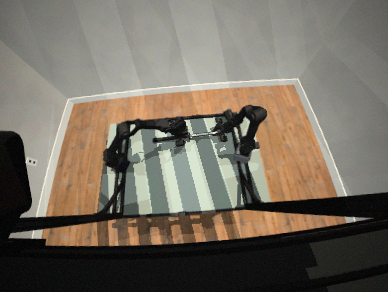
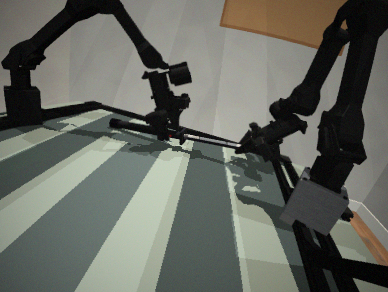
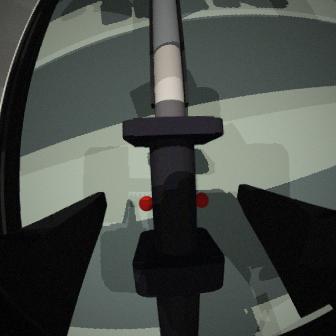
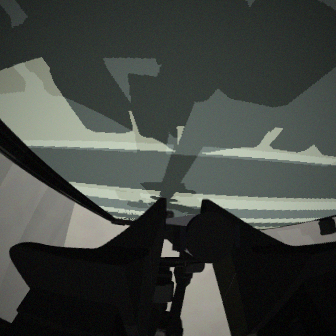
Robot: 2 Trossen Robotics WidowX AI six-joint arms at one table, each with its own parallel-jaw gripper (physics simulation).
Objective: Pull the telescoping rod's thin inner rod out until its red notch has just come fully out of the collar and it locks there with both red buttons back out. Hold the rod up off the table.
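Note:
The telescoping rod's dark outer tube (image 1: 167,139) (image 2: 132,126) (image 3: 171,173) runs left to right across the far part of the striped table (image 2: 135,220). It looks to be a little above the table top. Its collar (image 2: 182,136) (image 3: 172,128) faces the right arm. The thin grey inner rod (image 1: 202,134) (image 2: 210,141) (image 3: 168,77) sticks out of the collar. Both red buttons (image 3: 145,203) (image 3: 202,200) stand out from the tube's sides. My left gripper (image 1: 181,136) (image 2: 164,130) (image 3: 173,195) is open, its fingers wide apart on either side of the buttons. My right gripper (image 1: 219,132) (image 2: 240,149) (image 4: 183,204) is shut on the inner rod's far end.
A black frame rail (image 2: 83,105) (image 4: 50,180) runs round the table's edges. A grey box (image 2: 309,207) sits at the right arm's base. A wooden floor (image 1: 294,139) surrounds the table.

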